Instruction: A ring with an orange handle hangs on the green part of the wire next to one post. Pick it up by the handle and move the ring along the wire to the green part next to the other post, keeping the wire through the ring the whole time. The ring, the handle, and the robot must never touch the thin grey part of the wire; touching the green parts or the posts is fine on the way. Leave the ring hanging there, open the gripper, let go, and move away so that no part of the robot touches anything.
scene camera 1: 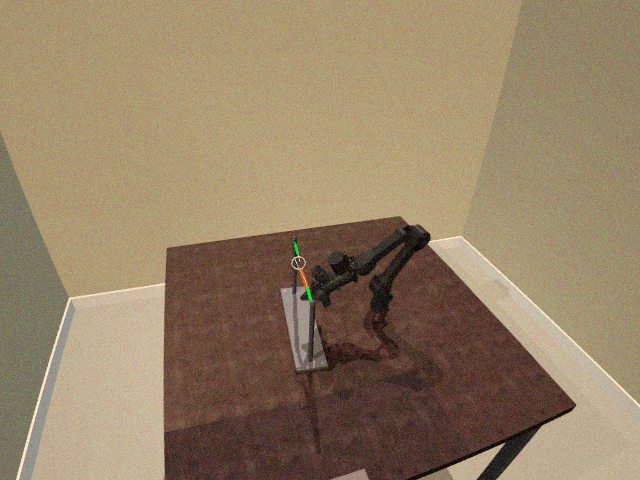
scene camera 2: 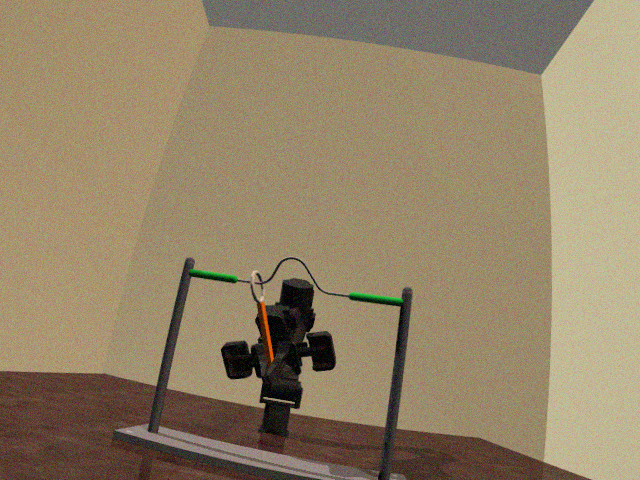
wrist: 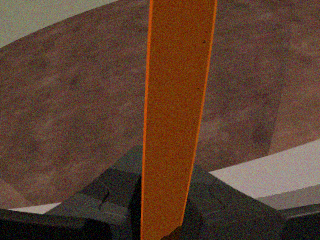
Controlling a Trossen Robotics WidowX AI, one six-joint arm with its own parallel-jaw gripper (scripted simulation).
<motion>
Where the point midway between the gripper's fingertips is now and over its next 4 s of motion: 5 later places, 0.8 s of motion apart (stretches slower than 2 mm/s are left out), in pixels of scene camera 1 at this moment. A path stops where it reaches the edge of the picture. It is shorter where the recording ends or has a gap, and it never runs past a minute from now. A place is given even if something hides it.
My gripper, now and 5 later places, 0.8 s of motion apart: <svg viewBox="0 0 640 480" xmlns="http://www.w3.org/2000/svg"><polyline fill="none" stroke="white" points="300,298 315,300 317,296 317,291 311,276 307,269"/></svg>
</motion>
